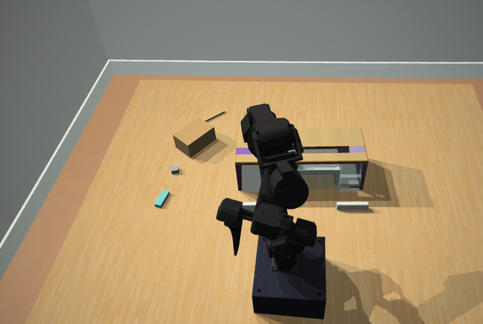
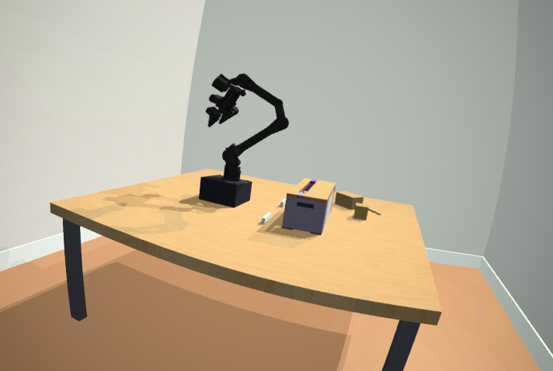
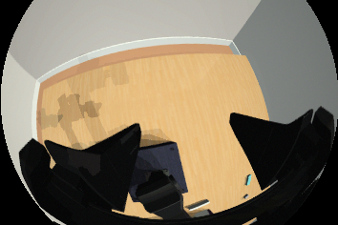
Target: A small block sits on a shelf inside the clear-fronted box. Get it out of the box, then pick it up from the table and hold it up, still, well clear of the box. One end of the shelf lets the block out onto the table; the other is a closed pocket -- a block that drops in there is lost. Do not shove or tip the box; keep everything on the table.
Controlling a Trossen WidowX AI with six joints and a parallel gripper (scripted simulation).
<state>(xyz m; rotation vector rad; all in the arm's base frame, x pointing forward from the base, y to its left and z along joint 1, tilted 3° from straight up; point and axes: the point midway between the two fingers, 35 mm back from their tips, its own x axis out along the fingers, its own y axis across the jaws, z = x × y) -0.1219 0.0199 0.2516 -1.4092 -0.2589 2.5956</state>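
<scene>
My gripper tip is 47 cm short of the clear-fronted box, 25 cm above it and 4 cm to the left of it. Round my gripper tip: thin rod (72 cm ahead, 33 cm to the left, 31 cm below); then teal bar (37 cm to the left, 35 cm ahead, 31 cm below).
</scene>
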